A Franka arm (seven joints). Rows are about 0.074 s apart.
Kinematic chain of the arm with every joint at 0, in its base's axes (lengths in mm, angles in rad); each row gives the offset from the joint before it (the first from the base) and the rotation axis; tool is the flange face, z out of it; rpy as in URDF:
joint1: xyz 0 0 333 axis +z
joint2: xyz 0 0 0 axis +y
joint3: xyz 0 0 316 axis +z
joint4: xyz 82.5 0 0 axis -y
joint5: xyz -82.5 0 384 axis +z
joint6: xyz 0 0 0 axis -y
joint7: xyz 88 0 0 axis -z
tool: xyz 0 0 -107 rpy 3.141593 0 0
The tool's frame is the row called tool.
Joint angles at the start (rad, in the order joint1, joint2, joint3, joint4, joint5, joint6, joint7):
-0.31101, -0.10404, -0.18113, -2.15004, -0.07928, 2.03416, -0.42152
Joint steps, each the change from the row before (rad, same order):
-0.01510, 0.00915, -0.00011, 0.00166, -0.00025, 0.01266, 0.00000
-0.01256, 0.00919, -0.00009, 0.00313, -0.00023, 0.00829, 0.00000
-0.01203, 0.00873, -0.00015, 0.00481, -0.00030, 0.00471, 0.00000
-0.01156, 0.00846, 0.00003, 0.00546, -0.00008, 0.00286, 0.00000
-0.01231, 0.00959, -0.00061, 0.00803, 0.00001, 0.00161, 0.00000
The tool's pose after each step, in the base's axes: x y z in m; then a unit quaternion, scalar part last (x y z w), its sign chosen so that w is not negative. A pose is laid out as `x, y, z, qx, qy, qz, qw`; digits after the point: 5 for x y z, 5 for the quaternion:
0.45006, -0.25682, 0.44191, 0.99934, -0.02410, -0.01549, 0.02213
0.44908, -0.26356, 0.43940, 0.99916, -0.03020, -0.01494, 0.02327
0.44803, -0.27012, 0.43757, 0.99894, -0.03613, -0.01507, 0.02412
0.44698, -0.27636, 0.43600, 0.99870, -0.04183, -0.01557, 0.02469
0.44591, -0.28351, 0.43491, 0.99838, -0.04828, -0.01603, 0.02534

